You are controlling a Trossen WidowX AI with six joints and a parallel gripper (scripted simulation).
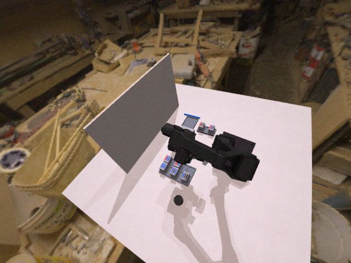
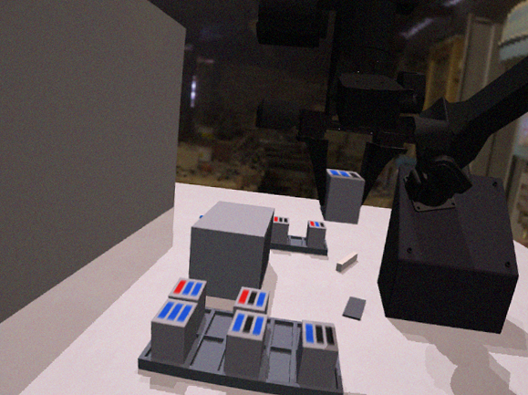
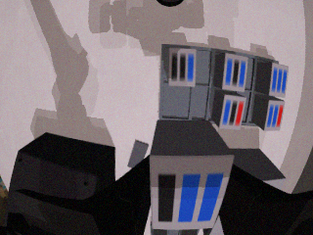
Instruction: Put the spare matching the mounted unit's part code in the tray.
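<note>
My gripper tip is 1 cm past the small holder, 33 cm to the left of it and 16 cm above it. Also, from my gripper tip: grey mounted unit (11 cm ahead, 17 cm to the right, 12 cm below); grey wall panel (34 cm ahead, 21 cm to the right, 5 cm above); black disc (1 cm ahead, 18 cm to the left, 16 cm below).
</note>
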